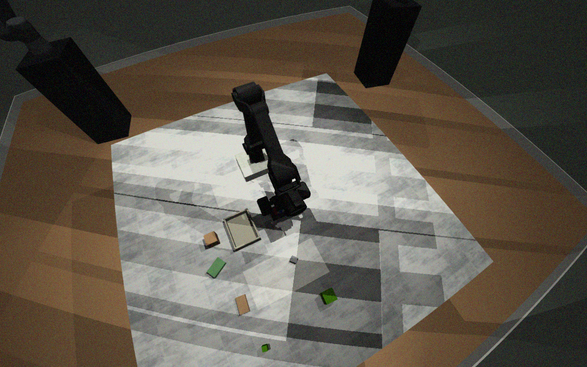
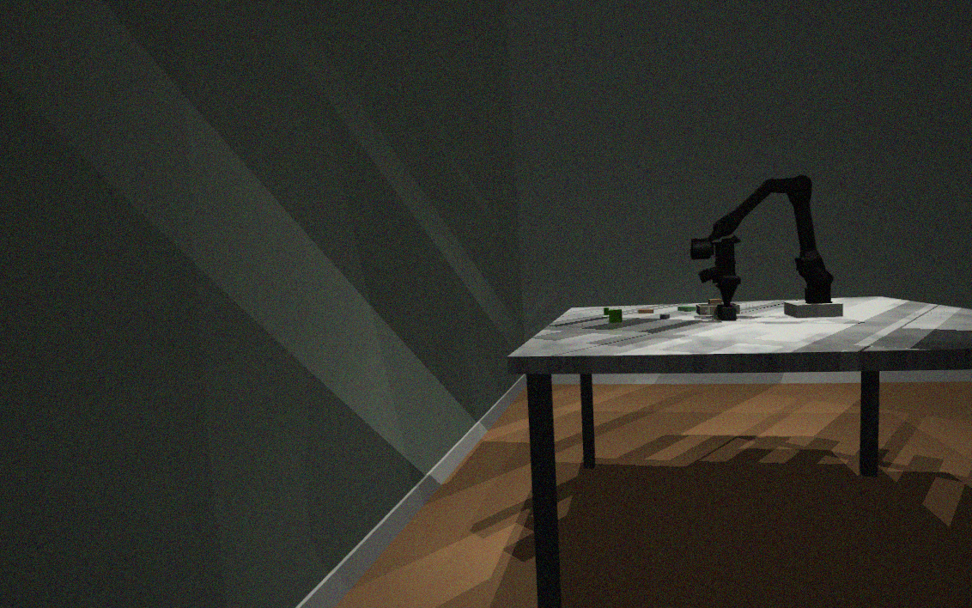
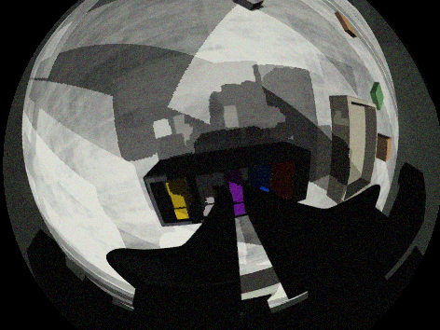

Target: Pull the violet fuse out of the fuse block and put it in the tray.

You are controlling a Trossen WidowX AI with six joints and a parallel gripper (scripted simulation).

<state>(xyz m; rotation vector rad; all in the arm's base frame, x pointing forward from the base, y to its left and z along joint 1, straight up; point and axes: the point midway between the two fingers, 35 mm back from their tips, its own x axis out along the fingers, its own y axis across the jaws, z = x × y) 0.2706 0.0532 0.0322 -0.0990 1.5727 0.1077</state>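
Right now my gripper tip is 20 mm to the left of the blue fuse and 10 mm above it. Also, from my gripper tip: yellow fuse 40 mm to the left, 10 mm below; violet fuse 10 mm below; red fuse 10 mm ahead, 40 mm to the right, 10 mm below.
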